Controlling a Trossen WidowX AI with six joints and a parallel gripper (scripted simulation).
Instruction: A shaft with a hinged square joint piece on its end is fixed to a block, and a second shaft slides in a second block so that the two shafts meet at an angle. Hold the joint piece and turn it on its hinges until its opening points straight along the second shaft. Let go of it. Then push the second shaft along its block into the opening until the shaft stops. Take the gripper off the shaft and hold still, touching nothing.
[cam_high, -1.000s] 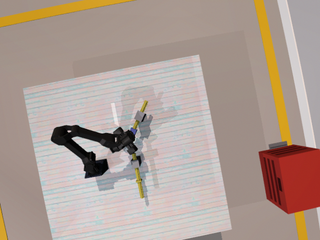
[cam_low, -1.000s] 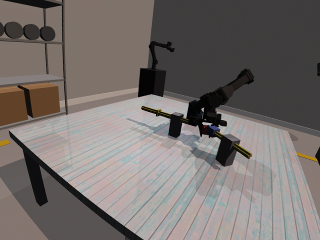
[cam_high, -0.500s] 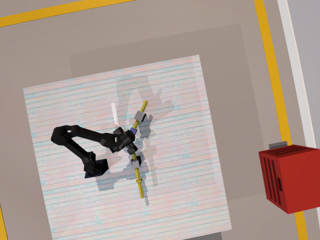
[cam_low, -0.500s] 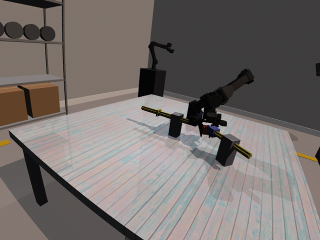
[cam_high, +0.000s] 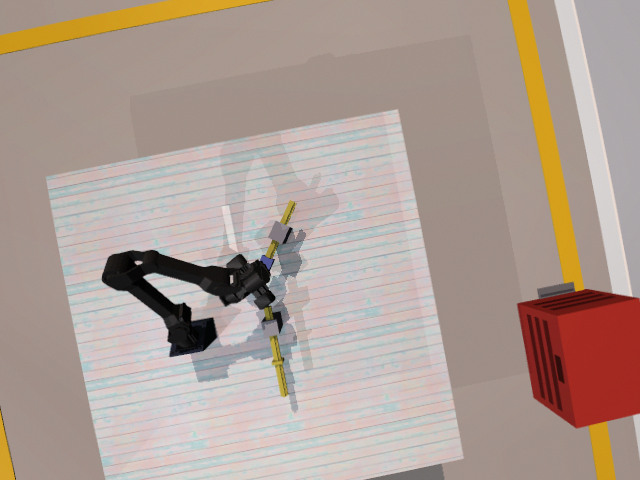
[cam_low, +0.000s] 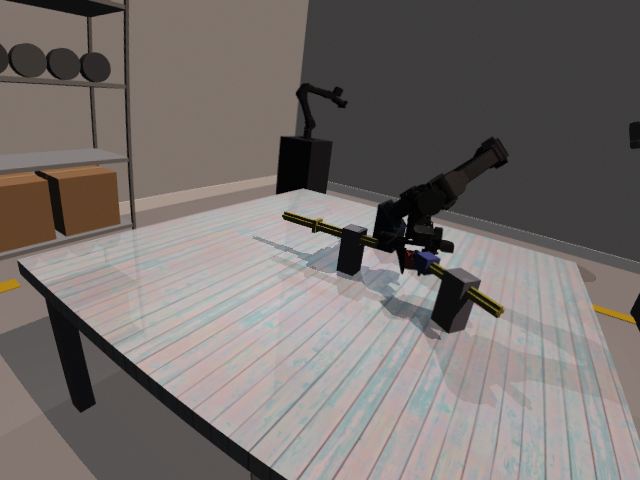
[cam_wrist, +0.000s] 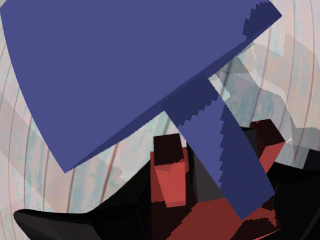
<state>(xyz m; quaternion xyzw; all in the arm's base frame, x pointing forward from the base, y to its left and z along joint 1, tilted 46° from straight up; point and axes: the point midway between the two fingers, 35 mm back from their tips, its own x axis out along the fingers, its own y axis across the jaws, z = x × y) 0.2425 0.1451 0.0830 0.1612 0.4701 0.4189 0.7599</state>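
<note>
My gripper tip is 1 cm past the red joint piece and 4 cm below it.
</note>
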